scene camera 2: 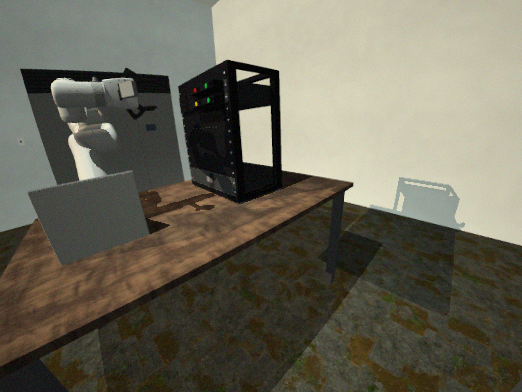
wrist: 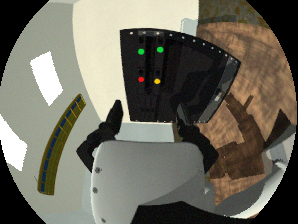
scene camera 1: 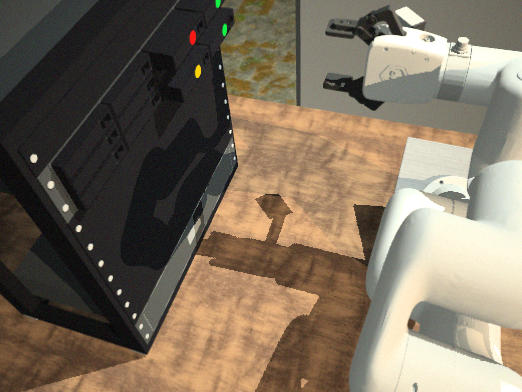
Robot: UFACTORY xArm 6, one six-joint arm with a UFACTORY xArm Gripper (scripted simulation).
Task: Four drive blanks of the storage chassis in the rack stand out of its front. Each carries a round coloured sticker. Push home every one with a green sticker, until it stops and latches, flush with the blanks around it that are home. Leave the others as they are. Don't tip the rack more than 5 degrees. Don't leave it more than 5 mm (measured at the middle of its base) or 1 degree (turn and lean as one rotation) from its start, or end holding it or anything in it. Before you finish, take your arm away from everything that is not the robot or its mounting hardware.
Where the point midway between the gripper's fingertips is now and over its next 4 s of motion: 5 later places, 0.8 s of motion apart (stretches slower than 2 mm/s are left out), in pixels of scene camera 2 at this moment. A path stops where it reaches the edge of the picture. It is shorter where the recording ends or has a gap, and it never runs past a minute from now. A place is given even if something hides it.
My gripper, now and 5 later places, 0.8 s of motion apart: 154,94; 167,97; 185,98; 187,97; 196,93; 199,93
